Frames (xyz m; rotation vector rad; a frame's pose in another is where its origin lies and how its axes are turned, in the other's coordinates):
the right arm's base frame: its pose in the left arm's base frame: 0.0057 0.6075 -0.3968 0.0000 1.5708 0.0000
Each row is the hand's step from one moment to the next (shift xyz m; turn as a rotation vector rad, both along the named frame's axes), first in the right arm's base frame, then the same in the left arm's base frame.
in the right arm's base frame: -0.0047 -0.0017 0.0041 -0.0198 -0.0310 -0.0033
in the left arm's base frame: 0.0041 -0.0017 0.0047 -0.0033 -0.0310 0.0198
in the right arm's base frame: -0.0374 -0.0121 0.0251 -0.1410 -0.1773 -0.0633
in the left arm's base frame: 0.0251 -0.0121 0.0374 -0.0633 -0.1773 0.1410
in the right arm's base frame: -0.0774 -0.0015 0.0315 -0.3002 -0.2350 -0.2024
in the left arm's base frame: 0.0315 -0.0015 0.0774 -0.2024 -0.2350 0.3002
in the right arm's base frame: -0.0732 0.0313 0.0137 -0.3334 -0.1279 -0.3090
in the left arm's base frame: 0.0137 0.0313 0.0732 -0.3090 -0.1279 0.3334
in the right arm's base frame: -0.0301 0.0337 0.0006 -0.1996 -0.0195 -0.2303
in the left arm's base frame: 0.0006 0.0337 0.0301 -0.2303 -0.0195 0.1996
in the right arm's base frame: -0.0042 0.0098 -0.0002 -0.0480 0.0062 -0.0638
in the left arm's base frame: -0.0002 0.0098 0.0042 -0.0638 0.0062 0.0480
